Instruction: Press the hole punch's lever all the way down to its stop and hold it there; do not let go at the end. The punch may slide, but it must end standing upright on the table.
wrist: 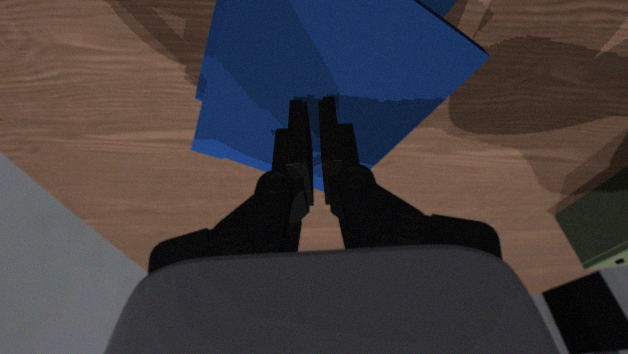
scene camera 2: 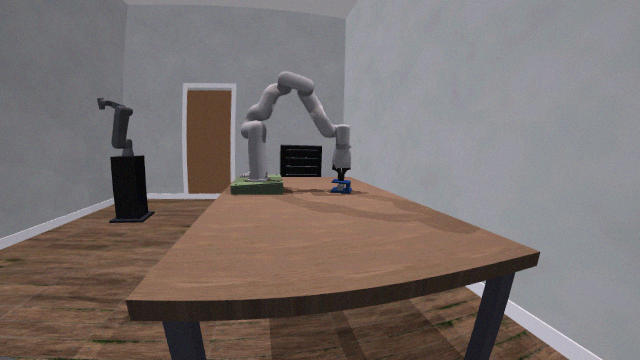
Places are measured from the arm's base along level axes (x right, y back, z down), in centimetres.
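Pixels of known places: gripper, between the fingertips: (wrist: 314,123) (scene camera 2: 340,180); arm's base, origin of its link: (scene camera 2: 258,179).
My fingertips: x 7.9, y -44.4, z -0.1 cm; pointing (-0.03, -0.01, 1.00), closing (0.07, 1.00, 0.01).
Ahead of a thing's pixels: the offset from my fingertips to its top centre. Level surfaces: height alone.
The blue hole punch @(dz -0.2, dx +1.0, dy -0.3 cm) (scene camera 2: 348,187) stands upright on the table @(dz +5.8 cm) (scene camera 2: 320,240) (wrist: 90,120), below the arm's wrist. Its blue lever @(dz -0.2, dx +0.8, dy +0.1 cm) (scene camera 2: 341,181) (wrist: 380,55) lies about level over the base in the scene view. My gripper (scene camera 2: 341,179) (wrist: 314,123) is shut, with a thin gap between its fingers and no thing held there. It points down, and its fingertips meet the top of the lever, their shadow right at the tips in the wrist view. Whether the lever is at its stop cannot be told from these frames. Part of the punch is cut off at the wrist view's top edge.
The arm's green base block (scene camera 2: 256,188) (wrist: 600,225) stands on the table, left of the punch in the scene view. A black drawer cabinet (scene camera 2: 301,161) is behind the table. A second arm on a black pedestal (scene camera 2: 129,187) stands on the floor at the left. A wall is at the right.
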